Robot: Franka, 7 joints.
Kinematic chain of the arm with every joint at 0, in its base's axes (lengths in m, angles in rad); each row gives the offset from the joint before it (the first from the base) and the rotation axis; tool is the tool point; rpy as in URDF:
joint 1: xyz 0 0 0.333 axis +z
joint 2: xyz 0 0 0 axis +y
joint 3: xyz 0 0 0.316 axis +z
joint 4: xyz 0.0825 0 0 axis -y
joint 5: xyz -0.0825 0 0.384 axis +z
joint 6: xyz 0 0 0 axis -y
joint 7: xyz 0.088 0 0 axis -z
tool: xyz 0 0 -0.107 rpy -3.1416 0 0
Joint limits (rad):
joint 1: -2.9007..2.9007
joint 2: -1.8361..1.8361
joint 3: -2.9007..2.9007
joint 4: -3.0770..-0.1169
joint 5: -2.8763..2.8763
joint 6: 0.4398..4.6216
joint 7: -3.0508..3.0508
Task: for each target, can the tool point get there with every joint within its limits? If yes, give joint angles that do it. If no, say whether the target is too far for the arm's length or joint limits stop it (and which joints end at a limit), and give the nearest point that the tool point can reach.
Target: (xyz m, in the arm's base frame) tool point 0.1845 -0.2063 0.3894
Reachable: yes | joints -0.3301 -0.7193 -0.1749 -2.8301 2.1781 3.4453 -1.5184
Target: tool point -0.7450 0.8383 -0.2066
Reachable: no: too far | nearest point -0.5135 0.5779 -0.0390 | short by 0.387 m
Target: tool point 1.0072 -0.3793 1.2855
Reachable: no: too far | nearest point 0.6012 -0.2264 0.9016 | short by 0.579 m
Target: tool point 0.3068 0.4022 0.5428
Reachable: yes | joints 1.7787 -0.4049 -0.7130 -2.2520 1.2928 2.7368 1.7689
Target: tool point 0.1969 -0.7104 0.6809
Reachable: yes | joints -0.9090 0.8172 -0.6882 -0.8771 0.8431 3.3721 1.0190
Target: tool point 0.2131 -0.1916 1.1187
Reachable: yes | joints 0.9612 -0.4461 -0.7251 -0.8448 -1.5014 2.3879 0.7799
